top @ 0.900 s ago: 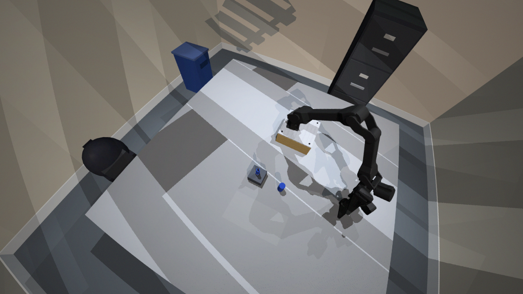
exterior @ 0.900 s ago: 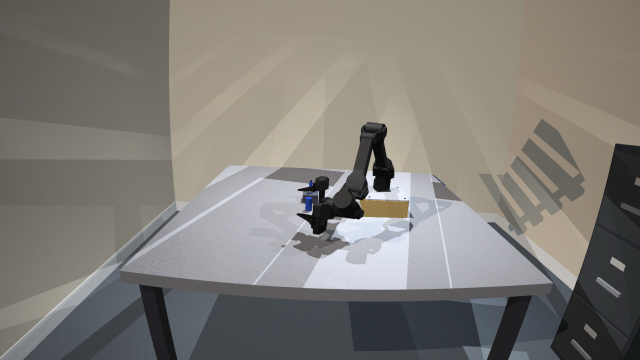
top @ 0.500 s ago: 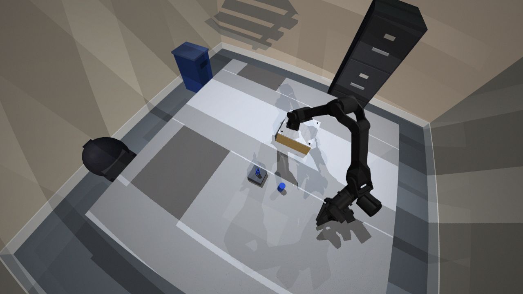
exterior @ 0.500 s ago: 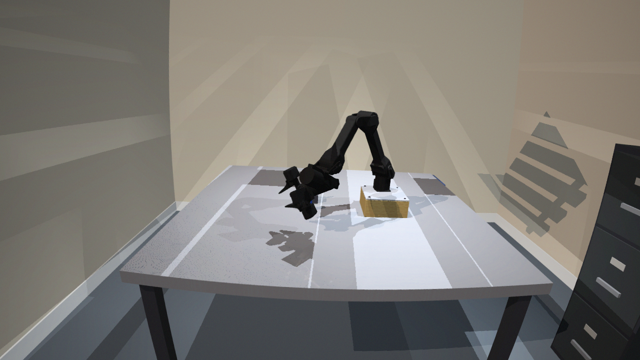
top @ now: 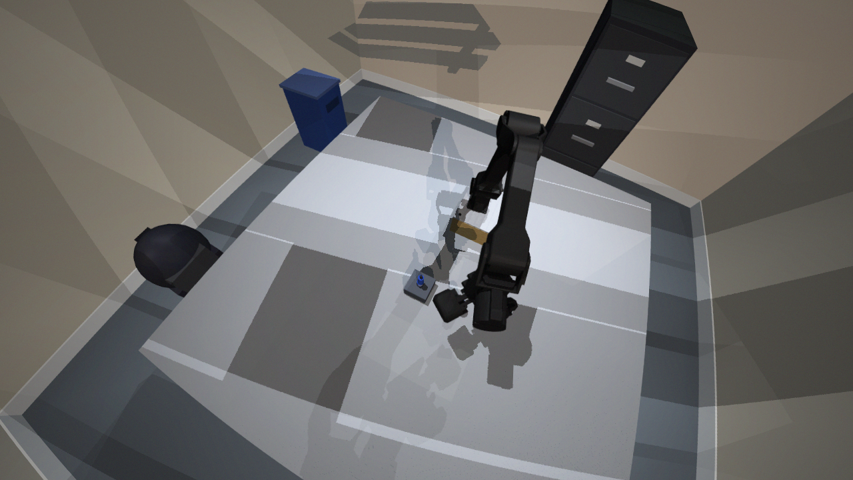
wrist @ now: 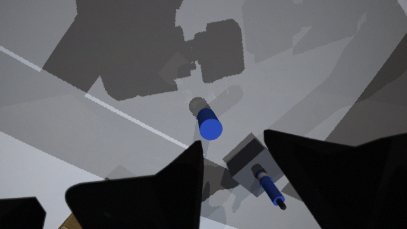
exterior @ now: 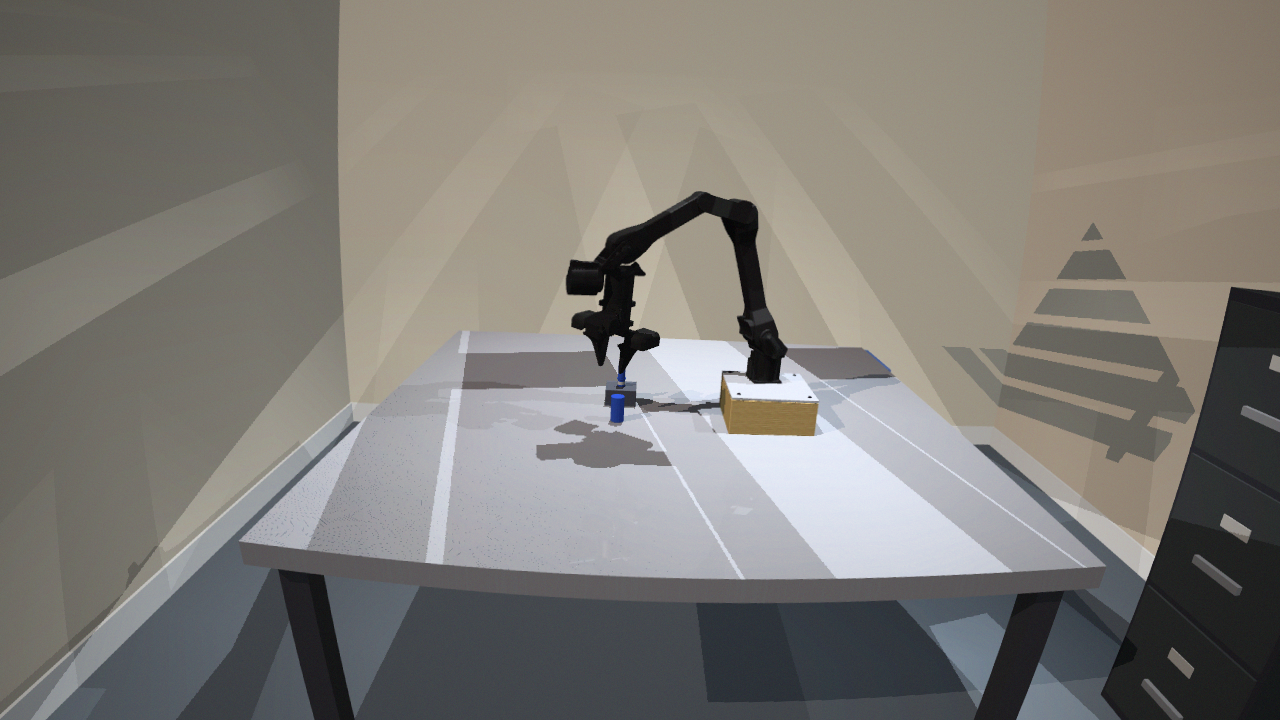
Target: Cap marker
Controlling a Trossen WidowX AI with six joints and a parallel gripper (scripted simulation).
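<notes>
The blue cap is 9 cm below my gripper tip and 2 cm behind it.
</notes>
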